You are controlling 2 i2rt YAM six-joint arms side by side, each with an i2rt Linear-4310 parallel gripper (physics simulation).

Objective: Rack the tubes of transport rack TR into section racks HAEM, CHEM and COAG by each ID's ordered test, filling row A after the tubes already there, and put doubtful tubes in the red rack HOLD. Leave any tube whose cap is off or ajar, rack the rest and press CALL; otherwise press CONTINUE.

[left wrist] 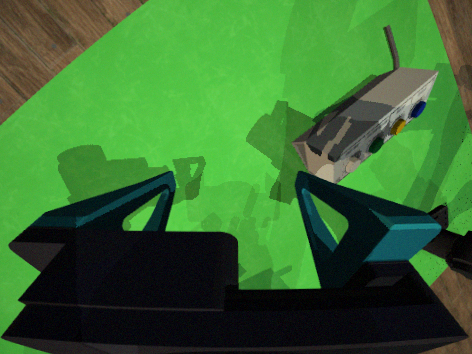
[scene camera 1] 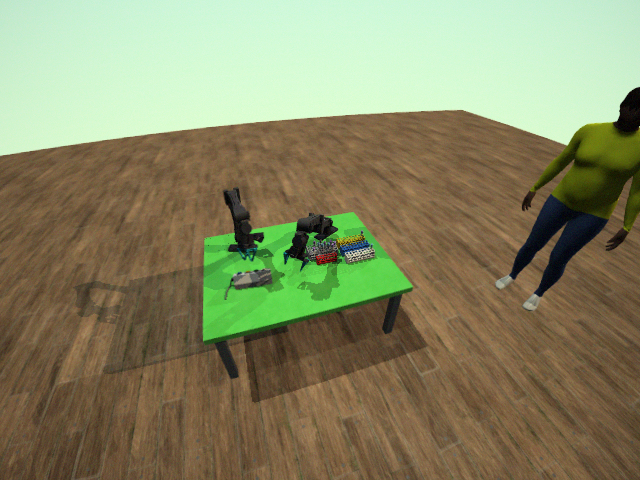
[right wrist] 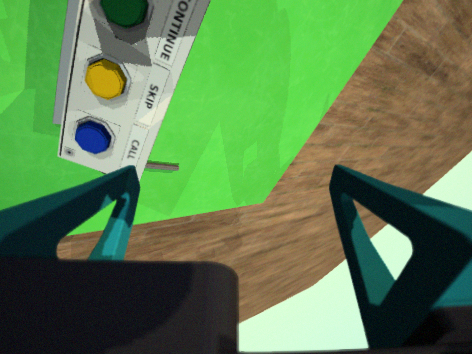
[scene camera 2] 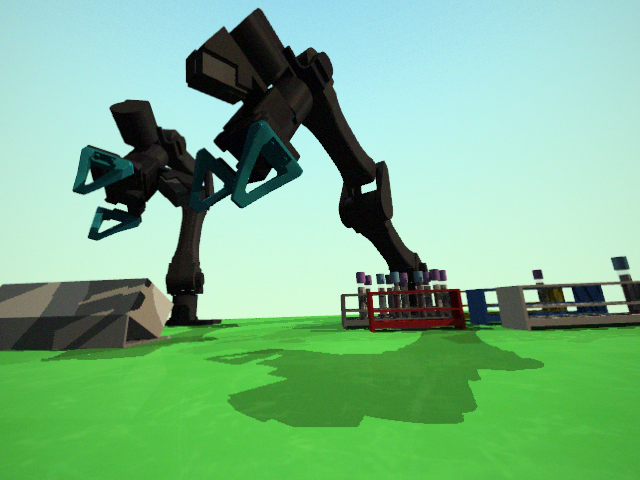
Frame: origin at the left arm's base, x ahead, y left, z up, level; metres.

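Where they show: left gripper, between the fingertips: (left wrist: 235, 177) (scene camera 1: 292, 267) (scene camera 2: 212, 207); right gripper, between the fingertips: (scene camera 1: 248, 260) (right wrist: 234, 176) (scene camera 2: 85, 218); left arm's base, origin of its link: (scene camera 1: 326, 233); right arm's base, origin of its link: (scene camera 2: 183, 324).
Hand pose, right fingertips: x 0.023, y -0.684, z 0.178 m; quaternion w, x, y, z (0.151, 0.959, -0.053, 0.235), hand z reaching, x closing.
Observation:
Each offset is from my right fingertips to the top centre of the thing. "spot": to the spot under its first point.
A grey transport rack {spot: dx +0.106, dy +0.378, dz -0.149 m} (scene camera 2: 343, 311) holds several upright tubes with purple and blue caps; whether each cap sits fully on is too small to tell. The red rack {dx +0.195, dy +0.446, dz -0.120 m} (scene camera 1: 326, 259) (scene camera 2: 371, 312) stands in front of it. To its right are white {dx +0.330, dy +0.622, dz -0.120 m} (scene camera 1: 360, 255) (scene camera 2: 511, 308), blue {spot: dx +0.214, dy +0.571, dz -0.149 m} (scene camera 2: 476, 306) and yellow {dx +0.192, dy +0.700, dz -0.120 m} (scene camera 1: 351, 240) racks. A purple-capped tube {spot: dx +0.229, dy +0.772, dz -0.094 m} (scene camera 2: 537, 274) and a blue-capped tube {spot: dx +0.362, dy +0.695, dz -0.095 m} (scene camera 2: 619, 264) stand there. IDs are unreadable. My left gripper (scene camera 1: 295, 264) (scene camera 2: 218, 206) (left wrist: 235, 177) is open and empty above the table. My right gripper (scene camera 1: 248, 256) (scene camera 2: 85, 214) (right wrist: 234, 176) is open and empty, beyond the CALL button {spot: dx -0.065, dy -0.035, dz -0.108 m} (right wrist: 93, 136).
The button box {dx -0.006, dy +0.010, dz -0.094 m} (scene camera 1: 253, 279) (scene camera 2: 77, 310) sits at the picture's left in both scene views, with a green CONTINUE button {dx -0.011, dy +0.043, dz -0.103 m} (left wrist: 376, 145) (right wrist: 125, 9) and a yellow SKIP button {dx -0.038, dy +0.002, dz -0.103 m} (left wrist: 398, 127) (right wrist: 105, 79). A cable {spot: dx -0.033, dy -0.162, dz -0.173 m} (left wrist: 392, 47) trails from it. A person (scene camera 1: 602, 170) stands beyond the table.

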